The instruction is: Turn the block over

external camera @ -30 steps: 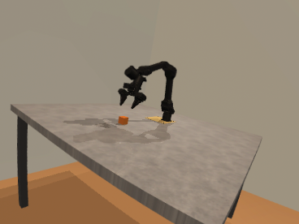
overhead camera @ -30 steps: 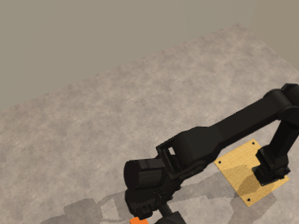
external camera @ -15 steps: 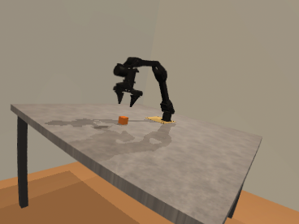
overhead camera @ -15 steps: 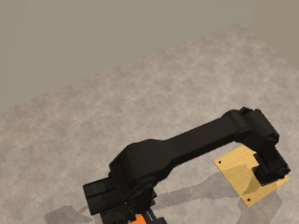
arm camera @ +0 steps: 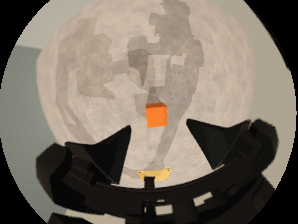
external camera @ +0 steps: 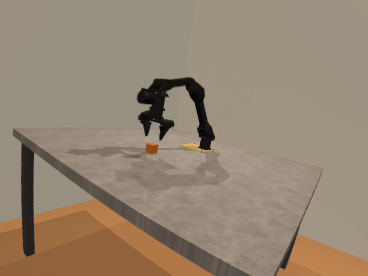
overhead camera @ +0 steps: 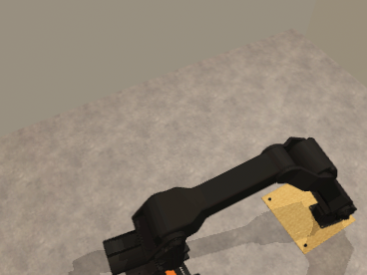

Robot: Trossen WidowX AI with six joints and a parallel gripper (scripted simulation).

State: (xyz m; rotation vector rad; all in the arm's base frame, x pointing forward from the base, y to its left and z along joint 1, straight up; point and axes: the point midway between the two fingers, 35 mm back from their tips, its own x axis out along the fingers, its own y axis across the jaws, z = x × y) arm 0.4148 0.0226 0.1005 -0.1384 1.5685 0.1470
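My gripper tip is now 5 cm above the orange block and 1 cm past it.
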